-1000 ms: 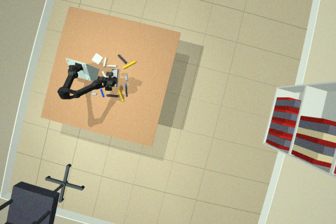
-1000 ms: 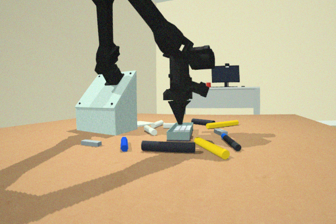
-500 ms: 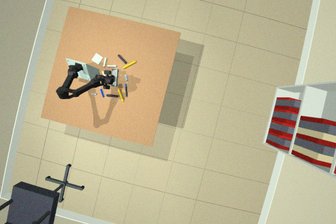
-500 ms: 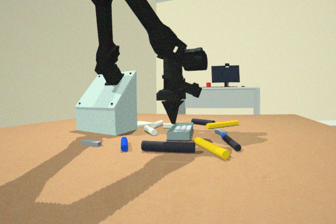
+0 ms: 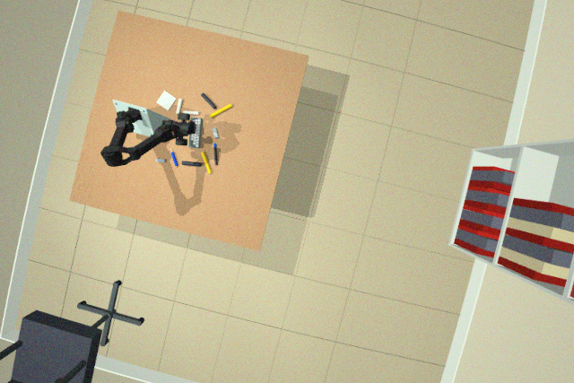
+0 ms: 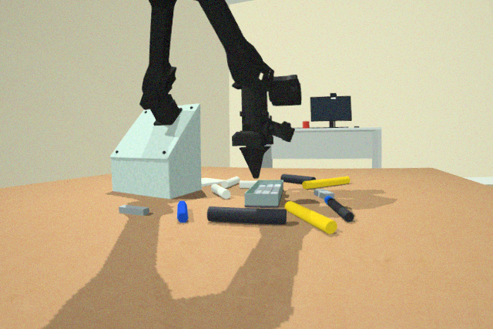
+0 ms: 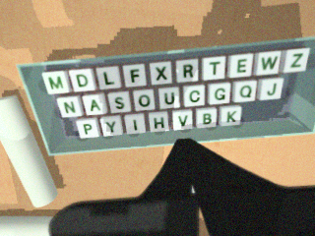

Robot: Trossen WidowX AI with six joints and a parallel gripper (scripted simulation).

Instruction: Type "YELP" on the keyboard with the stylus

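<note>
The blue stylus lies 17 cm to the right of my gripper tip, 8 cm behind it and 4 cm below it. The rest, counted from my gripper tip: grey block (23 cm to the right, 15 cm behind, 4 cm below); blue-banded marker (18 cm ahead, 6 cm to the right, 4 cm below); yellow rod (19 cm to the left, 14 cm ahead, 3 cm below).
</note>
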